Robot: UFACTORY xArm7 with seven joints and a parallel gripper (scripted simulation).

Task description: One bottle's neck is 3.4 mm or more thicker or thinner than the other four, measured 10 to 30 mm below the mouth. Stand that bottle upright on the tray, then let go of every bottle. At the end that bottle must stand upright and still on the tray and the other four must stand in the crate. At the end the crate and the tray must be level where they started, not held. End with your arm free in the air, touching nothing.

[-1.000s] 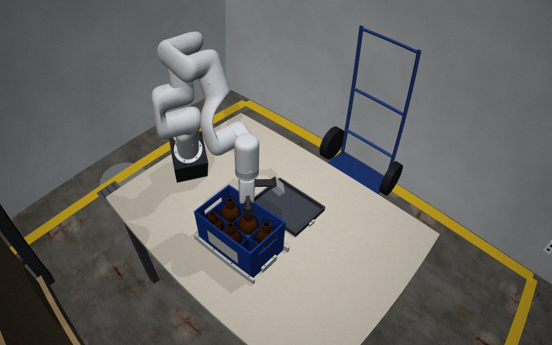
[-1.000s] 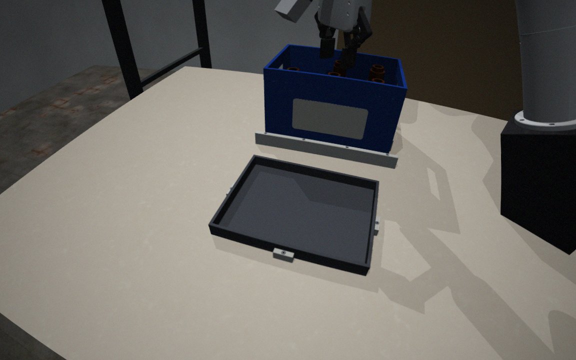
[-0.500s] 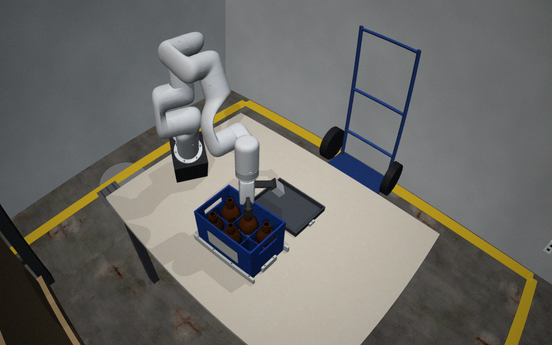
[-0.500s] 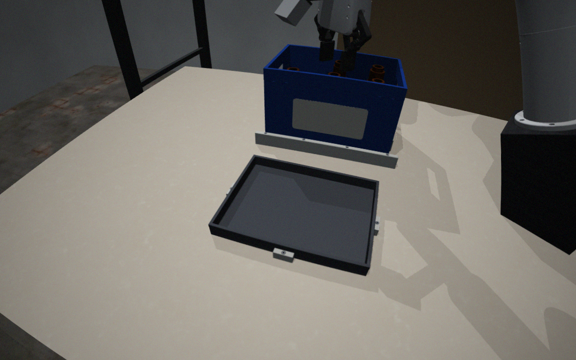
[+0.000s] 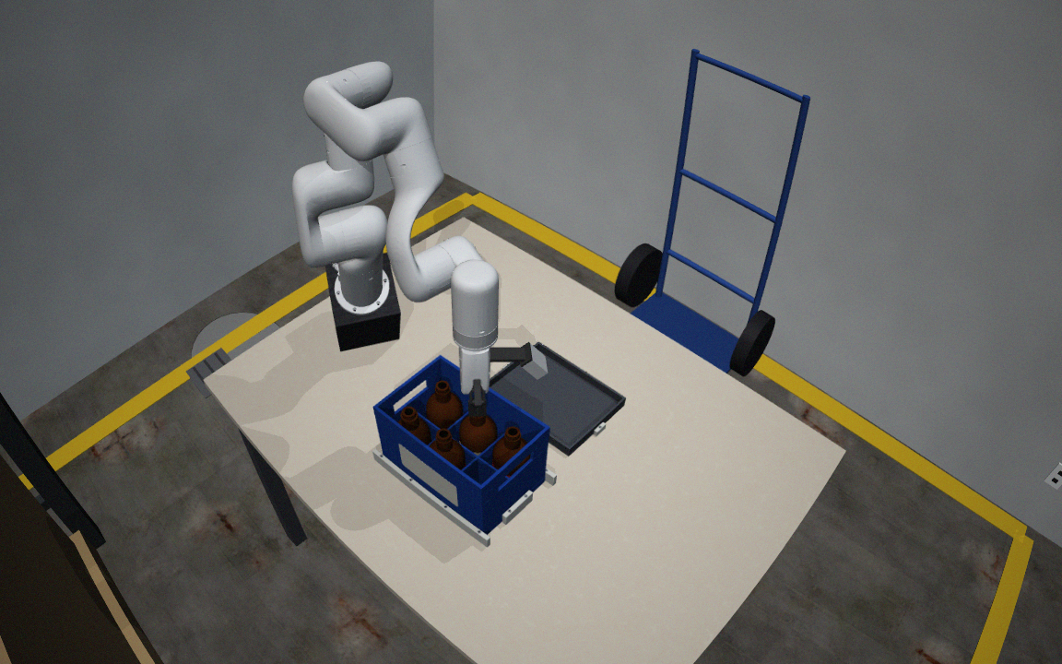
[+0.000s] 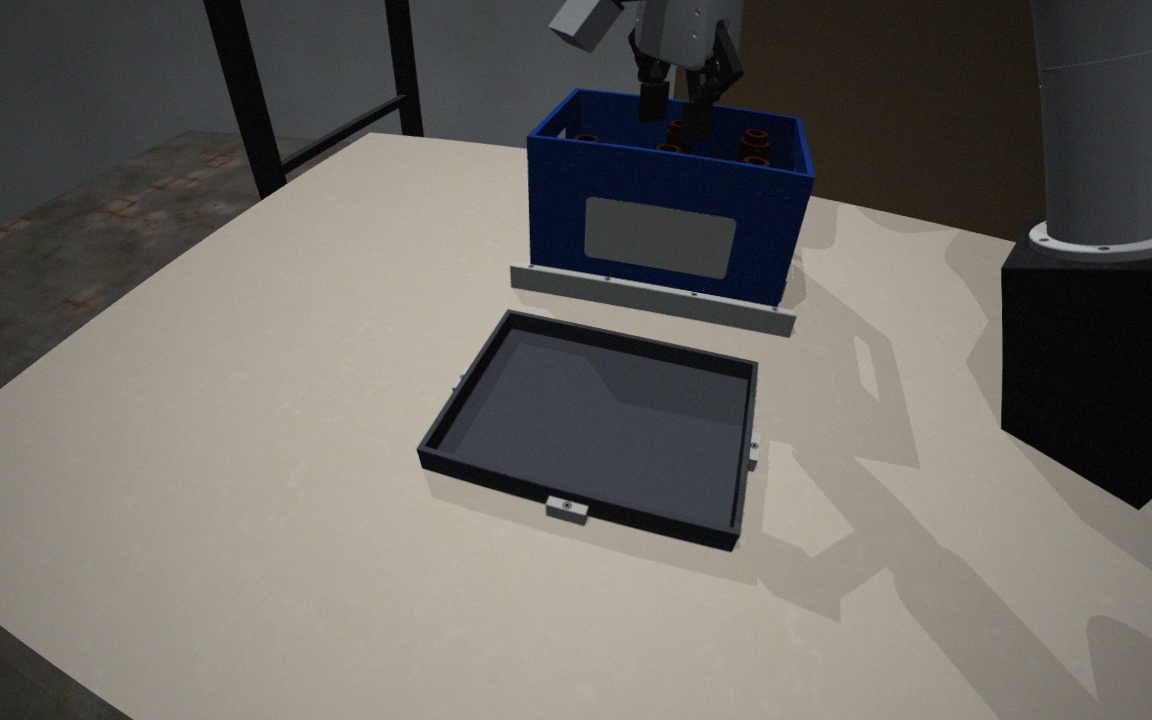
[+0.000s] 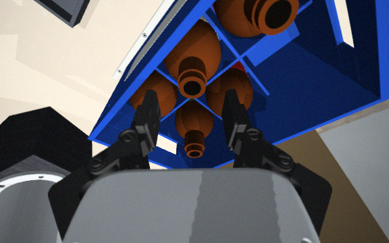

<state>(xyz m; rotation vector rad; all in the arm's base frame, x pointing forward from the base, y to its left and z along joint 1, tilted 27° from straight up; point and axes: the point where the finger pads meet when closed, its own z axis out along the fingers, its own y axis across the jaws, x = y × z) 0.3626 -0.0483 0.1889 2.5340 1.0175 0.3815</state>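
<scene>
The crate lies 120 mm below my hand, 50 mm to the right of it and 10 mm behind it. From my hand the other things lie so: dark grey tray 230 mm to the left, 190 mm below, 30 mm ahead; glass bottle 110 mm below, 90 mm to the right, 90 mm behind.
</scene>
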